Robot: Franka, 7 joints.
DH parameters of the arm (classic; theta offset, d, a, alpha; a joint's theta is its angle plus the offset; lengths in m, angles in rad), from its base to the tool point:
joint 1: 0 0.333 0 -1.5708
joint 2: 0 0 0 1.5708
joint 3: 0 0.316 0.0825 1.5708
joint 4: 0 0 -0.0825 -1.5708
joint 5: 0 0.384 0 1.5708
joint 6: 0 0 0.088 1.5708
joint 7: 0 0.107 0 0
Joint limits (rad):
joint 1: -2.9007..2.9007
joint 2: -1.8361..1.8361
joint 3: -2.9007..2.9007
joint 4: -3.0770..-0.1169
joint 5: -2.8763..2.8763
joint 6: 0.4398..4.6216
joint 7: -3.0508..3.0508
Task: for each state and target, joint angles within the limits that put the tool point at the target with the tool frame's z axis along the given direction. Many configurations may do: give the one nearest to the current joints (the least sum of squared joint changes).
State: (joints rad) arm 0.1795 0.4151 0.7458 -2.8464 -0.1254 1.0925 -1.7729
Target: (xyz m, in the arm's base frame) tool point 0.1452 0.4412 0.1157 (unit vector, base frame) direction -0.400 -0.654 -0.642
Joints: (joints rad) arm 0.4533 0.7699 0.7652 -2.0941 -0.2960 1.7690 -1.7729
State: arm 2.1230 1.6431 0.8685 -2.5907 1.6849 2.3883 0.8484
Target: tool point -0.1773 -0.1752 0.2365 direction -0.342 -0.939 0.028
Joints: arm 1.5679 1.4031 1.4134 -3.0376 2.2964 2.8214 0.8484
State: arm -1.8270 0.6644 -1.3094 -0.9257 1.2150 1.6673 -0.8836
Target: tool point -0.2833 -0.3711 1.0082 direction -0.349 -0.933 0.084
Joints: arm -1.0255 0.5012 -2.0195 -0.9822 1.6175 2.2285 -0.8836
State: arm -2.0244 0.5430 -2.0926 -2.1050 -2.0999 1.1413 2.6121
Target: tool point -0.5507 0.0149 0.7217 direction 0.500 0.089 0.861
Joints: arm -2.0037 0.7946 -1.5751 -1.6334 -1.9941 1.1184 2.6121
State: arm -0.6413 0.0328 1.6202 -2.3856 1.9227 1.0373 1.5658
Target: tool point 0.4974 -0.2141 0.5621 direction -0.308 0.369 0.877
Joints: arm -1.4427 0.4986 1.0502 -1.9297 2.1099 0.6867 1.5658
